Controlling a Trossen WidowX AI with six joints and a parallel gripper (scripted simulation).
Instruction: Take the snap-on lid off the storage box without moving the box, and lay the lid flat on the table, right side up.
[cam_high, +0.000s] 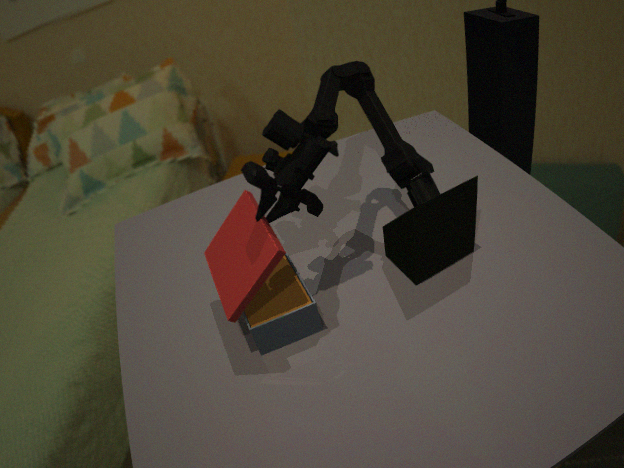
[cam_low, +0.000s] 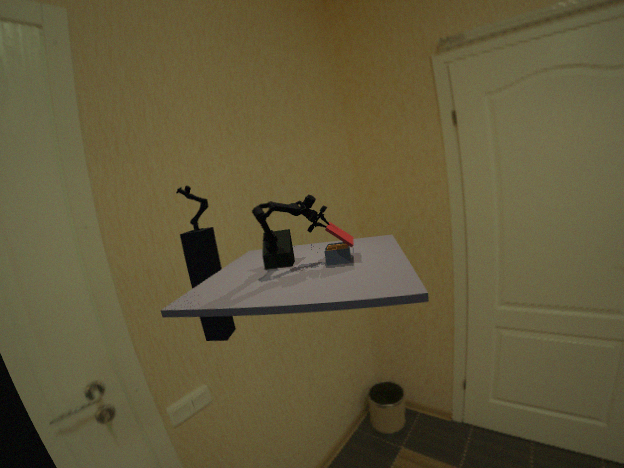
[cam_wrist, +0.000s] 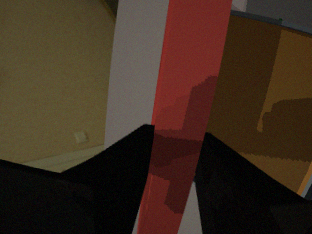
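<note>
My gripper tip is now 70 mm short of the lid and 50 mm above it. Round my gripper tip: storage box: 30 mm ahead, 40 mm to the left, 190 mm below.
</note>
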